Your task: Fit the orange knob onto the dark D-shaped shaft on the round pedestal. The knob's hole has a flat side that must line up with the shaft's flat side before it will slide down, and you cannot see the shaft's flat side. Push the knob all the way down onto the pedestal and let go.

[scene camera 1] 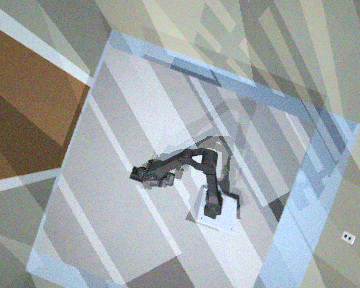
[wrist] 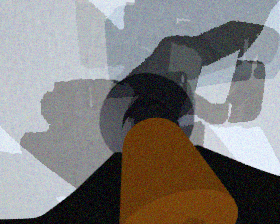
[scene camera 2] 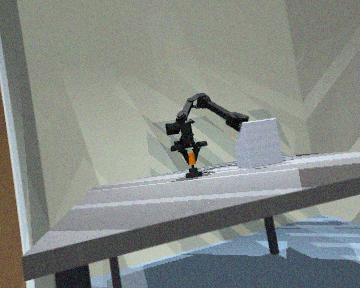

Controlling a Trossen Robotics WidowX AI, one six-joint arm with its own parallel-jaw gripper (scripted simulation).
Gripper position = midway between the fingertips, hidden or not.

Note:
The gripper (wrist: 157, 156) holds an orange knob.

